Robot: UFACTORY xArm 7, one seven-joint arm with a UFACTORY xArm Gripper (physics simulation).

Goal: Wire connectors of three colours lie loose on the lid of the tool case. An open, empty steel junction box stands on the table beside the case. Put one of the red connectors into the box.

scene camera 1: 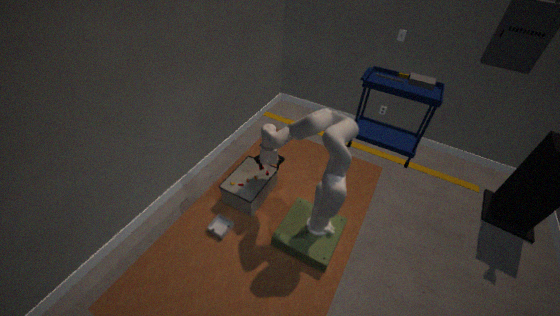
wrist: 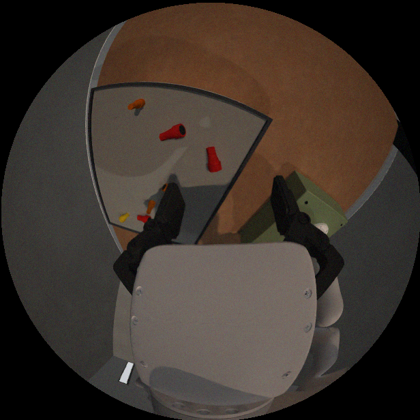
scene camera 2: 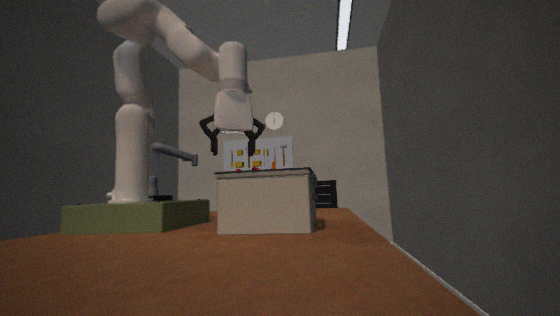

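Seen in the pictures: gripper, fingertip midpoint: (scene camera 1: 269,168) (scene camera 2: 233,155); arm's base, link origin: (scene camera 1: 318,225) (scene camera 2: 131,202).
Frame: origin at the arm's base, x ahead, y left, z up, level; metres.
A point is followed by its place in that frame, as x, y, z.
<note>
The tool case (scene camera 1: 240,201) @[0.419, 0.136, 0.020] (scene camera 2: 265,205) @[0.493, -0.150, -0.016] has a grey lid with a dark rim. One red connector (scene camera 1: 267,173) @[0.399, -0.084, 0.072] (wrist: 214,159) lies near the lid edge facing the robot base. A second red connector (scene camera 1: 261,168) (wrist: 173,132) lies farther in. A third red connector (scene camera 1: 241,185) @[0.460, 0.075, 0.070] (wrist: 143,218) lies toward the box end, beside a yellow connector (scene camera 1: 232,183) @[0.511, 0.094, 0.069] (wrist: 124,217). My gripper (scene camera 2: 233,153) @[0.391, -0.092, 0.111] (wrist: 225,189) is open and empty, pointing down above the lid's robot-side part. The open steel junction box (scene camera 1: 220,226) @[0.449, 0.279, -0.078] stands beside the case; it does not show in the wrist view.
Orange connectors (wrist: 136,104) (wrist: 151,206) also lie on the lid; another orange connector (wrist: 165,188) is partly hidden by a finger. The green base block (scene camera 1: 305,235) @[0.025, 0.091, 0.000] (scene camera 2: 112,219) @[0.046, -0.115, -0.042] (wrist: 320,200) stands beside the case. A blue cart (scene camera 1: 400,91) stands farther back.
</note>
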